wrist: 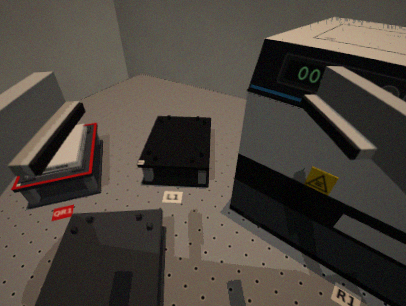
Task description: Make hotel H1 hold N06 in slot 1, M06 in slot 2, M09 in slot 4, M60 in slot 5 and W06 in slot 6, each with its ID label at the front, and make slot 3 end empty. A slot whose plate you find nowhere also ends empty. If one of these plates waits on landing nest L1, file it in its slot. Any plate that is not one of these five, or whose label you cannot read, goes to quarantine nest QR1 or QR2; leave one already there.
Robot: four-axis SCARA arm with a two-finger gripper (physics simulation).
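My gripper [195, 86] is open and empty, with one finger at the left edge and one at the right of the wrist view. Landing nest L1 [181, 140] is a black block behind its L1 label, with no plate on it. Quarantine nest QR1 [93, 152], with a red rim, stands at the left and bears a pale plate [73, 150]. The left finger partly covers that plate, and no readable ID label shows on it. Hotel H1, its slots and nest QR2 do not show in this view.
A dark flat nest [112, 255] with small pegs lies in the near left foreground. A large grey and black device [280, 135] with a green display and a yellow warning sticker stands at the right, behind the R1 label [345, 295]. Walls rise behind the perforated table [220, 250].
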